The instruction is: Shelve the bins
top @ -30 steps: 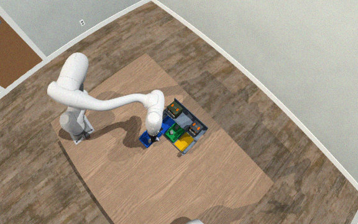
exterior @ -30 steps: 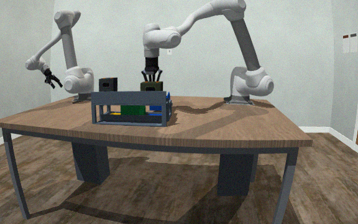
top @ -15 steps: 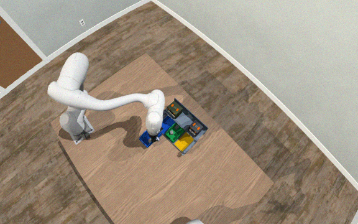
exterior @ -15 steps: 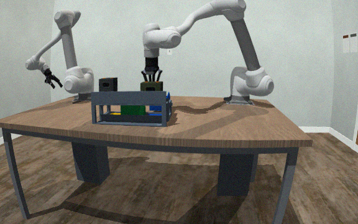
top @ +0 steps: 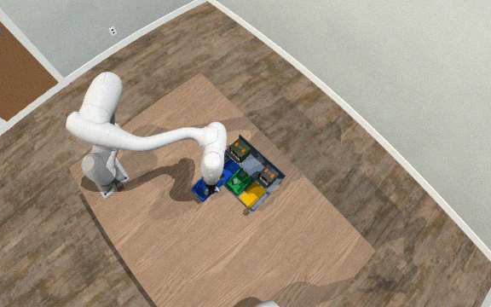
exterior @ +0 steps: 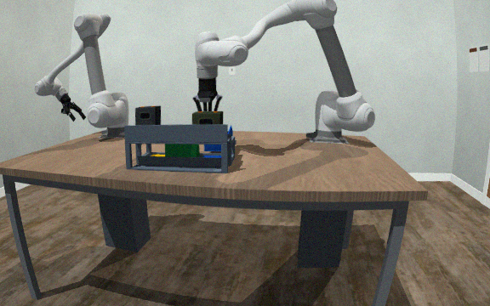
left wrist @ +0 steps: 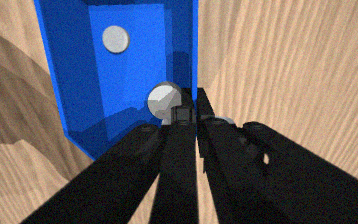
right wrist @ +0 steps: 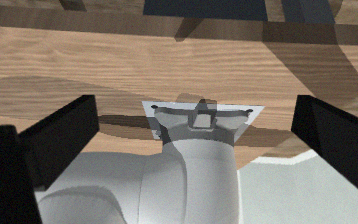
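Note:
Now: the blue bin 5 cm to the left of my left hand, 4 cm below it and 1 cm ahead of it. Round my left hand: grey shelf: 23 cm ahead, 5 cm to the right, 4 cm below; green bin: 20 cm ahead, 7 cm below, 5 cm to the right; round part: 6 cm below, 2 cm to the left, 2 cm behind.

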